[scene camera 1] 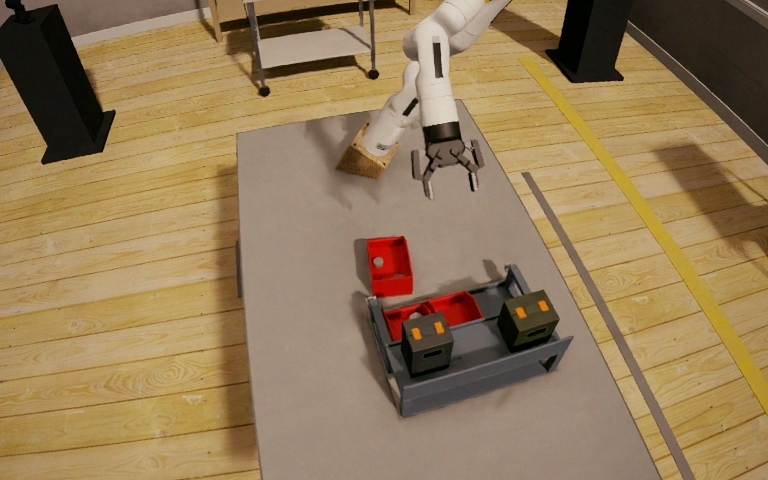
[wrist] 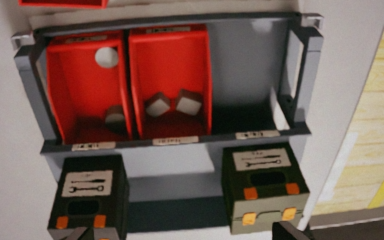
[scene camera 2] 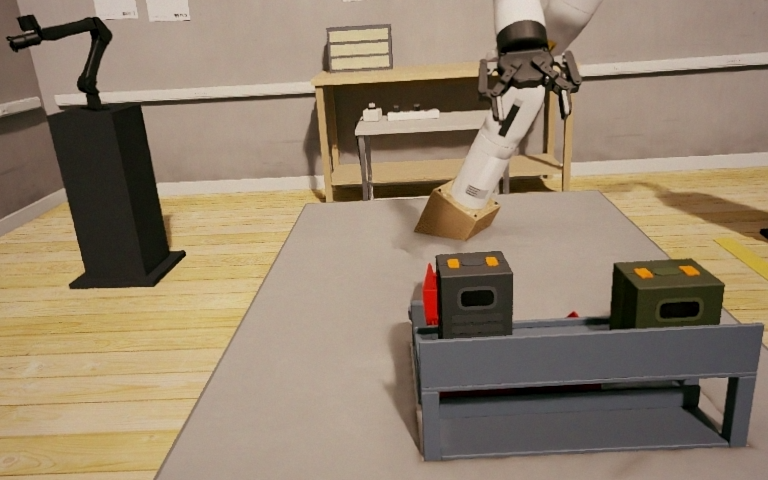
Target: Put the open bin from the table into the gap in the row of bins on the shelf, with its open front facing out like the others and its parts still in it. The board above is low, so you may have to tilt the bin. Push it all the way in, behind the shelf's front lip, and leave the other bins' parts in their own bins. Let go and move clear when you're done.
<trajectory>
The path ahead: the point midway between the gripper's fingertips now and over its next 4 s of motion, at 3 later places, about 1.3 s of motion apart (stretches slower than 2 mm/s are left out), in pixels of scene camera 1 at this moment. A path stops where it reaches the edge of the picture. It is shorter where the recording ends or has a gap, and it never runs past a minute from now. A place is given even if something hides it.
My gripper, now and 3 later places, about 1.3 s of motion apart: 453, 195; 449, 195; 429, 190; 376, 176
</trajectory>
